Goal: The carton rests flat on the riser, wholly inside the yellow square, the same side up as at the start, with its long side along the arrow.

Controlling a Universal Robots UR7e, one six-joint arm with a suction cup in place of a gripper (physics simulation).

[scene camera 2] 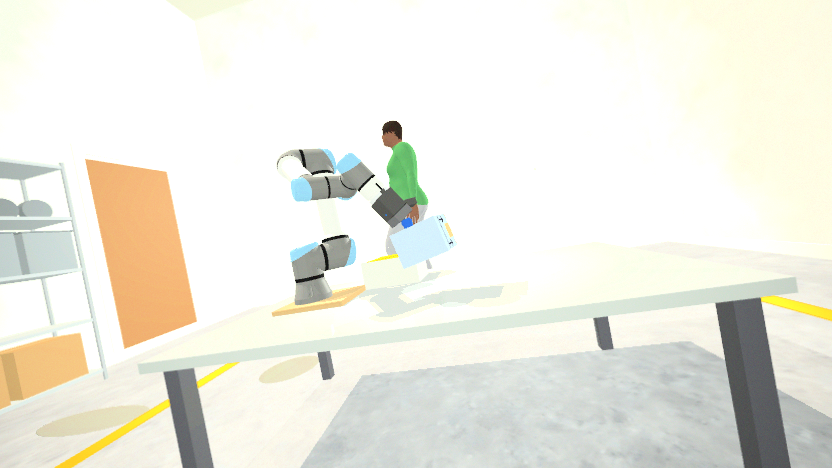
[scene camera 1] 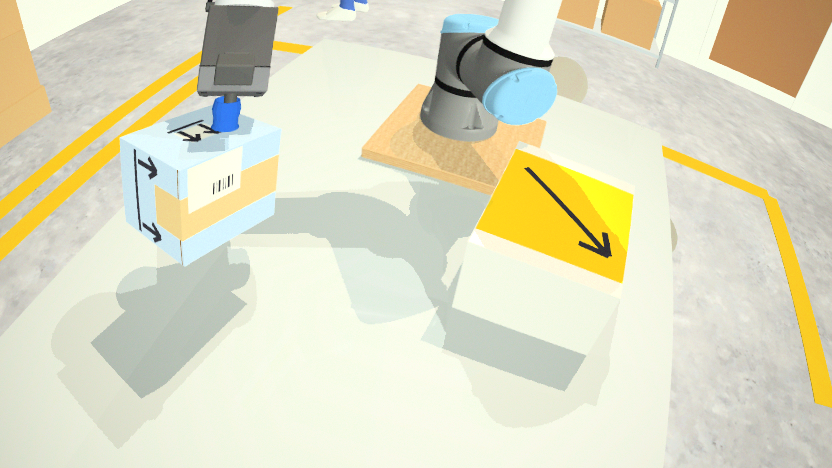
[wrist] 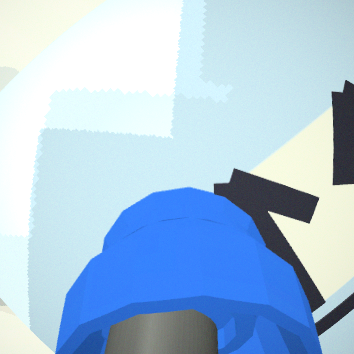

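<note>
The light blue carton (scene camera 1: 232, 229) (scene camera 2: 421, 241) (wrist: 100, 175), with a tan band, a barcode label and black arrow marks, hangs in the air above the table. It is tilted in the second scene view. My gripper, a blue suction cup (scene camera 1: 225, 125) (scene camera 2: 407, 223) (wrist: 187, 225), is on the carton's top face and holds it. The white riser (scene camera 1: 535, 296) (scene camera 2: 386, 274) stands on the table, to the right of the carton in the first scene view. Its top bears the yellow square (scene camera 1: 514, 206) with a black arrow (scene camera 1: 567, 211). The carton's underside is hidden.
The robot's base (scene camera 1: 459, 113) (scene camera 2: 312, 289) stands on a wooden board (scene camera 1: 395, 136) (scene camera 2: 340, 299) behind the riser. A person in green (scene camera 2: 402, 168) stands beyond the table (scene camera 1: 349, 395) (scene camera 2: 610, 285). A shelf rack (scene camera 2: 74, 232) stands at the left.
</note>
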